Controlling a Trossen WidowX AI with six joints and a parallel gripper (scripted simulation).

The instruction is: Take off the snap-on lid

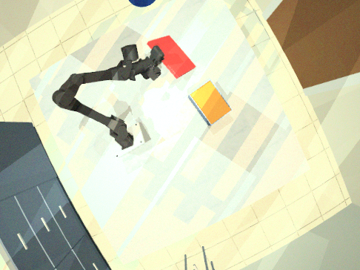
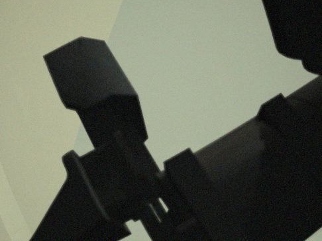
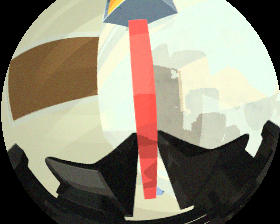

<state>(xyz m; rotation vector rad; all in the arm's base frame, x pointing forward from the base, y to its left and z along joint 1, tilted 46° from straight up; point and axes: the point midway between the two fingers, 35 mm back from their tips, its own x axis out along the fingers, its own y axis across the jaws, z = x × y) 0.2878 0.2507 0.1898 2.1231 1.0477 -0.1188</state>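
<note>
Now: gripper tip 6 cm short of the red lid, 2 cm to the right of it and 5 cm above it. From my gripper tip the other things lie so: grey-blue box: 14 cm ahead, 29 cm to the right, 7 cm below.
</note>
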